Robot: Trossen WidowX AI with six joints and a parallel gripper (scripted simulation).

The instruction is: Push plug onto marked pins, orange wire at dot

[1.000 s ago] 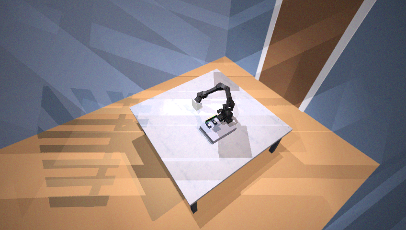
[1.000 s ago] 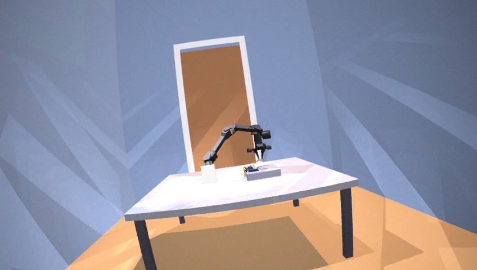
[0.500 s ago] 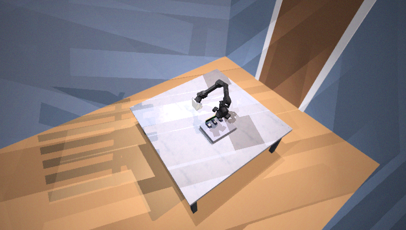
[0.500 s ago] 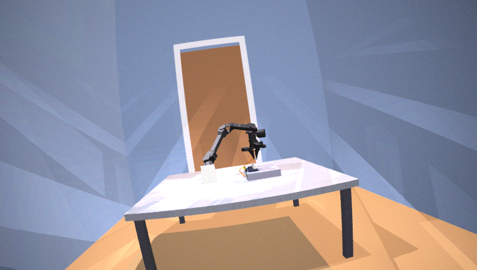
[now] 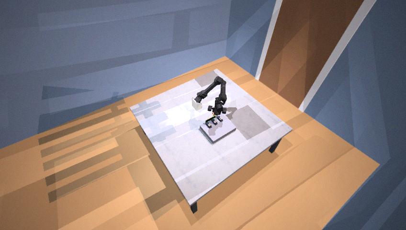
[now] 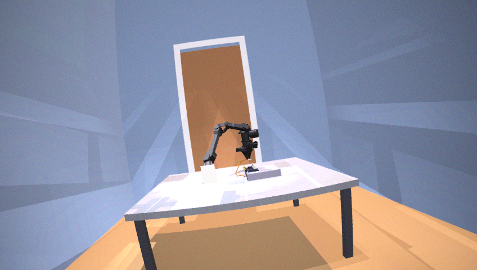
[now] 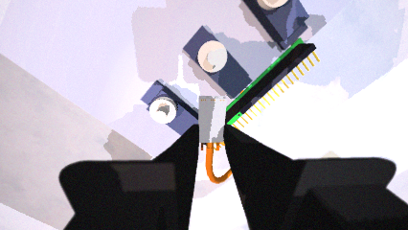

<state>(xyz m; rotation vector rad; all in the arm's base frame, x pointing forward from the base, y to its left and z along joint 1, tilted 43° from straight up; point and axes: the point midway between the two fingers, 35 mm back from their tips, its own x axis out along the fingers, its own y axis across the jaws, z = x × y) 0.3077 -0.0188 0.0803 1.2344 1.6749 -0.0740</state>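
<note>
My gripper tip is now 50 mm above the green marked band, 30 mm past it and 10 mm to the left of it. The rest, counted from my gripper tip: servo motor 80 mm below, 40 mm to the right, 20 mm ahead; grey printed holder 120 mm ahead, 100 mm below, 40 mm to the right.
</note>
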